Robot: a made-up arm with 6 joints. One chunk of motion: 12 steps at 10 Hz.
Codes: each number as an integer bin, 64 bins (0 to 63) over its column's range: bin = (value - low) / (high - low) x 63, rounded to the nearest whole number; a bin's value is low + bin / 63 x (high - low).
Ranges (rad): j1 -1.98..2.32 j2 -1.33..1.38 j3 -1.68..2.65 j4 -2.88..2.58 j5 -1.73..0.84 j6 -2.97..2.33
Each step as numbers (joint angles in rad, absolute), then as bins.
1 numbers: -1.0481 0.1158 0.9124 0.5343 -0.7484 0.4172
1 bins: 14 34 38 39 24 40
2 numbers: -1.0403 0.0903 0.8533 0.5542 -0.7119 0.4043
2 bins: 14 33 37 40 25 40
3 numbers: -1.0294 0.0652 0.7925 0.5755 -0.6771 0.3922
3 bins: 14 32 36 40 26 40
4 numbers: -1.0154 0.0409 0.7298 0.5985 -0.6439 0.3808
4 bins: 14 32 35 40 27 40
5 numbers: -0.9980 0.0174 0.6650 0.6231 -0.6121 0.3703
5 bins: 14 31 34 40 27 40
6 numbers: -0.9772 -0.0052 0.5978 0.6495 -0.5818 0.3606
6 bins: 15 31 33 41 28 40
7 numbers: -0.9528 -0.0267 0.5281 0.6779 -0.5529 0.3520
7 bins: 15 30 32 41 29 39
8 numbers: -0.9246 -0.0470 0.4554 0.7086 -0.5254 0.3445
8 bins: 15 30 31 41 30 39
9 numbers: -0.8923 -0.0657 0.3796 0.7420 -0.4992 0.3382
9 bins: 16 29 30 42 30 39
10 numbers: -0.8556 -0.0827 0.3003 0.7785 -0.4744 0.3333
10 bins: 16 29 29 42 31 39
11 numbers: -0.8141 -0.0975 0.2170 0.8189 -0.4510 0.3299
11 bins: 17 29 28 43 31 39
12 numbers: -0.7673 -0.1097 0.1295 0.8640 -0.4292 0.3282
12 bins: 18 28 26 43 32 39
